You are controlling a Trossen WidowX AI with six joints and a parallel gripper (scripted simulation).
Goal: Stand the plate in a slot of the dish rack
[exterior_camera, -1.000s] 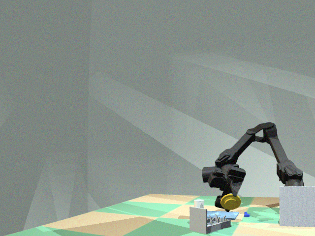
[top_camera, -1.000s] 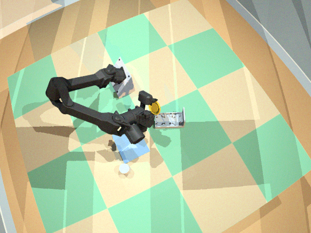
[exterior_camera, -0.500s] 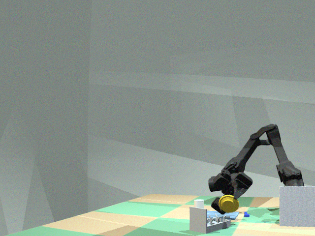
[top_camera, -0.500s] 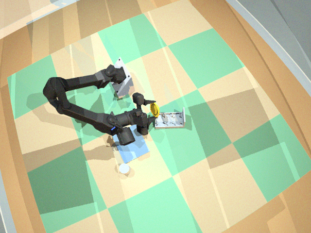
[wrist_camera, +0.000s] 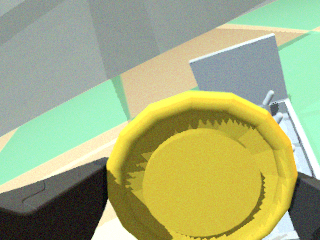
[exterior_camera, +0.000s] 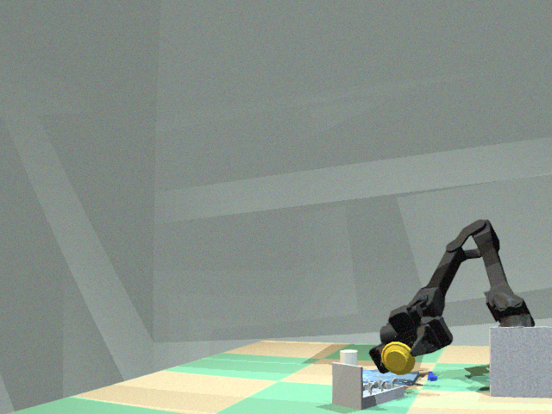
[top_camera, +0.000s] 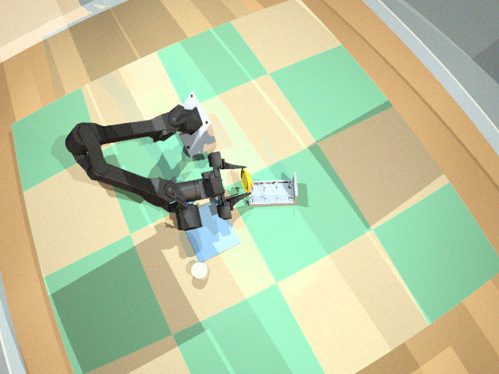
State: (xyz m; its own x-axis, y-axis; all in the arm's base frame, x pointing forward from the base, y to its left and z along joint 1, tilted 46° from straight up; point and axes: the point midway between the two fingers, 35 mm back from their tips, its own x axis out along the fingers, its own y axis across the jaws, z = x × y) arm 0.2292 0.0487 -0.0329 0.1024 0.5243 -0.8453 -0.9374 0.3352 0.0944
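The dish rack lies 60 mm to the left of my gripper tip, 50 mm below it and 40 mm ahead of it. Round my gripper tip: blue spoon: 190 mm to the right, 70 mm below, 30 mm behind; white cylinder: 210 mm to the right, 190 mm ahead, 50 mm below; yellow plate: 10 mm to the right.
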